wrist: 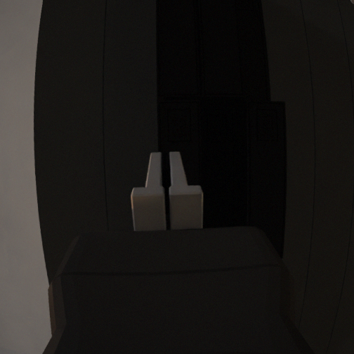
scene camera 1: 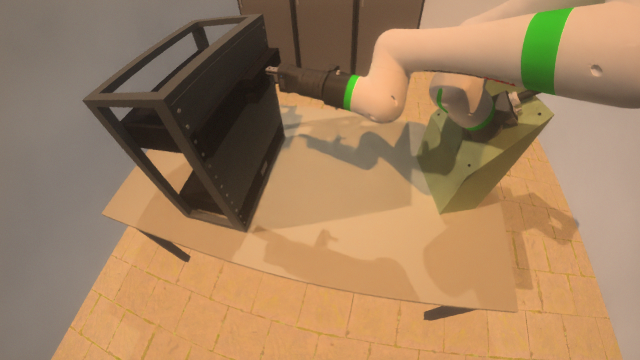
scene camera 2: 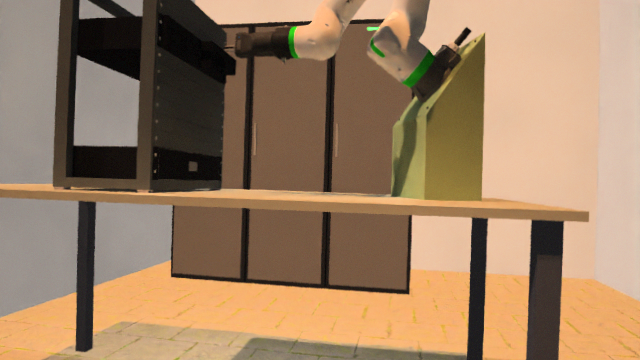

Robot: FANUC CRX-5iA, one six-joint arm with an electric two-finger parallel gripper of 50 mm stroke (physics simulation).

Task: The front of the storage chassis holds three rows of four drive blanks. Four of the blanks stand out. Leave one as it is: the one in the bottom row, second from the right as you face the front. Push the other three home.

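Pixels of known places: gripper, fingertip midpoint: (scene camera 1: 267, 69) (scene camera 2: 225, 48); arm's base, link origin: (scene camera 1: 483, 120) (scene camera 2: 436, 84).
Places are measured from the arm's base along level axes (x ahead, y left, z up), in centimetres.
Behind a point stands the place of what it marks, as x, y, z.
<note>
The storage chassis (wrist: 220, 50) is a nearly black band between grey panels in the wrist view. Its blanks are hard to tell apart. One dark block (wrist: 267, 175) stands out at its right side there. Dark parts also stick out at the far end of the rack front in scene camera 1 (scene camera 1: 272, 54) @[69.1, 15.3, 11.4] and in scene camera 2 (scene camera 2: 230, 66) @[68.7, 15.4, 7.8]. My gripper (scene camera 1: 269, 70) @[64.0, 24.3, 11.0] (scene camera 2: 230, 47) @[64.0, 24.3, 11.0] (wrist: 165, 170) is shut and empty, pointing at the rack's front near that far end. In the wrist view its tips overlap the chassis's left edge. Contact cannot be told. Rows and seating depths are too dark to read.
The black open-frame rack (scene camera 1: 120, 98) @[74.7, 60.4, 22.7] (scene camera 2: 148, 100) @[62.5, 57.1, -12.0] stands on the table (scene camera 1: 330, 255) @[30.4, 48.8, -36.1] (scene camera 2: 350, 201) @[9.1, 46.7, -36.1]. A green slanted pedestal (scene camera 1: 467, 187) @[-3.6, 13.2, -18.1] (scene camera 2: 452, 140) @[-7.2, 10.8, -18.9] carries the arm's base at the other end. Brown cabinets (scene camera 1: 325, 30) (scene camera 2: 290, 125) stand behind the table.
</note>
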